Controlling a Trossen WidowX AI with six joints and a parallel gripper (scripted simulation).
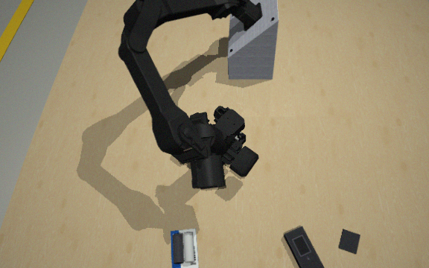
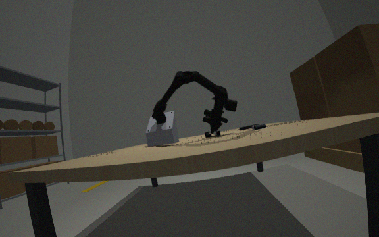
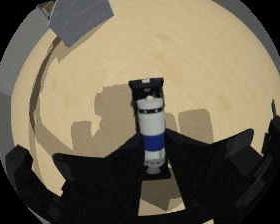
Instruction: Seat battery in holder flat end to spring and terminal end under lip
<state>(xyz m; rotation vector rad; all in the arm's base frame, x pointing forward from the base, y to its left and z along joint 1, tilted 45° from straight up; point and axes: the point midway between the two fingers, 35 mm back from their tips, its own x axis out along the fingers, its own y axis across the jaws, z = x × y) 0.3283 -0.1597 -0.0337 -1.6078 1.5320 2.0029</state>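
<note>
My gripper tip is now 10 mm below the battery. From my gripper tip the other things lie so: black remote-like slab (290 mm ahead, 170 mm to the left); then small black square (240 mm ahead, 260 mm to the left, 20 mm below).
</note>
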